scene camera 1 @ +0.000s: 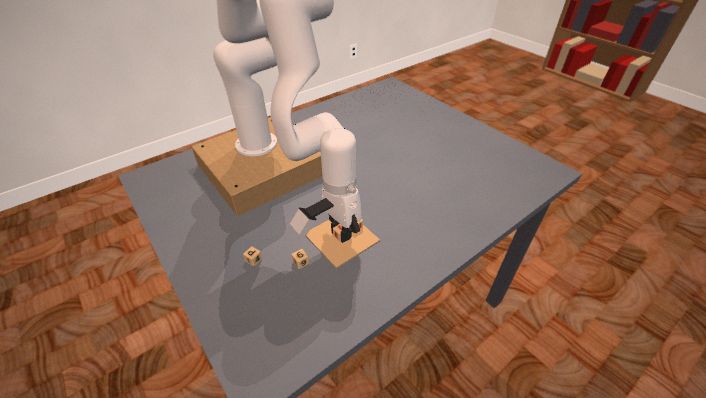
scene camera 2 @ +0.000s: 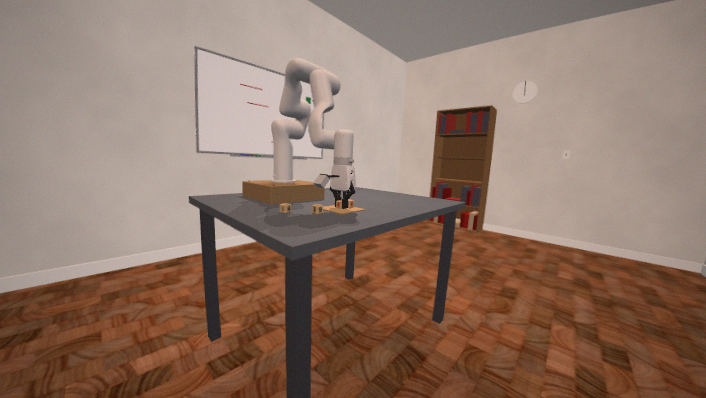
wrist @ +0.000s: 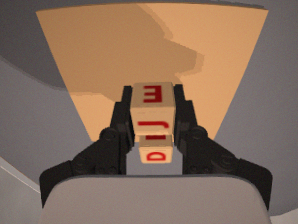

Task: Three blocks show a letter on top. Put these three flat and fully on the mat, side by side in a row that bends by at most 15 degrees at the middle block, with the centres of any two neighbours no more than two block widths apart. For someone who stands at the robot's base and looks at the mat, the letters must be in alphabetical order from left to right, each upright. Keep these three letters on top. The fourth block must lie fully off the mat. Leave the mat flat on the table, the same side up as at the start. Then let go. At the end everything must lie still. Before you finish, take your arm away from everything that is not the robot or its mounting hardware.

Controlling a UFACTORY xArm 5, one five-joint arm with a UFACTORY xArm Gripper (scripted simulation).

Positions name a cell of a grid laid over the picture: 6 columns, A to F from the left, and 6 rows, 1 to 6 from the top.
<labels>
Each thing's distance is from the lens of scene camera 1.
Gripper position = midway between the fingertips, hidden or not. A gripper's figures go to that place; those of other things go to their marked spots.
gripper (scene camera 1: C4): 0.97 m
tan mat (scene camera 1: C4): 0.93 m
</labels>
